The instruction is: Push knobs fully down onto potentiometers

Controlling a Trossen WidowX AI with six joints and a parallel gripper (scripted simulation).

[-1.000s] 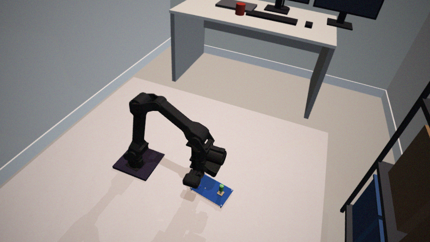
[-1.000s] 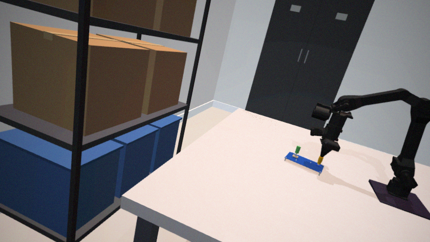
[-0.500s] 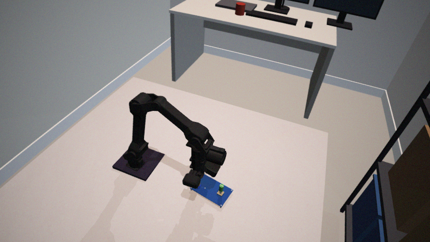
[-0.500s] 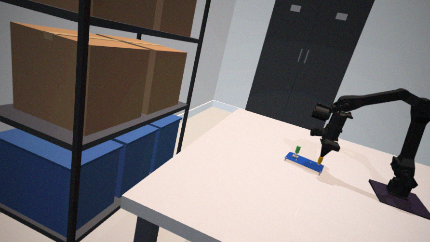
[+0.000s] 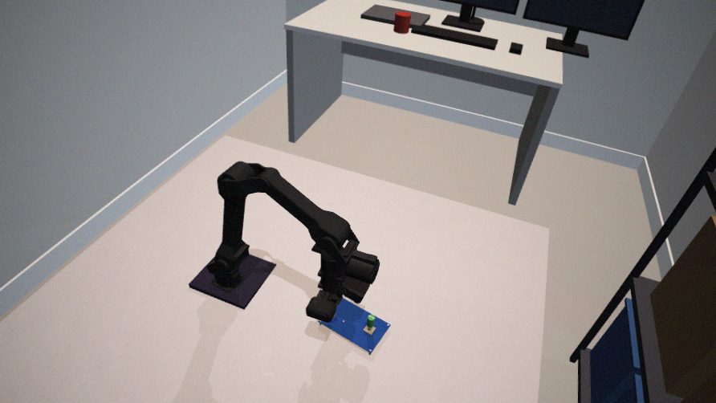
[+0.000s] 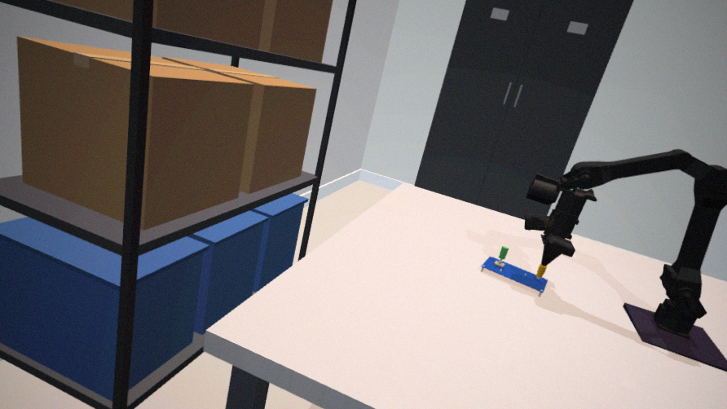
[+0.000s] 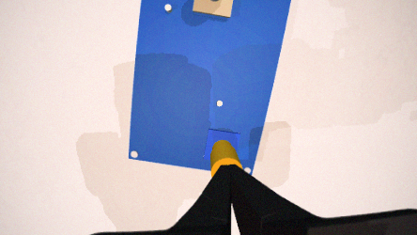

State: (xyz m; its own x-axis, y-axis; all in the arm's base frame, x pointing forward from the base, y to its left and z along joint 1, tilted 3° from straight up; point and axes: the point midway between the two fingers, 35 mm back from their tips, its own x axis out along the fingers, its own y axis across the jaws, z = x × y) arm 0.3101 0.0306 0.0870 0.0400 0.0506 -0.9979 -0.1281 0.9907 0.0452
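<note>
The yellow knob is 20 mm below my gripper tip. The rest, counted from my gripper tip: green knob 100 mm ahead, 10 mm to the left.
</note>
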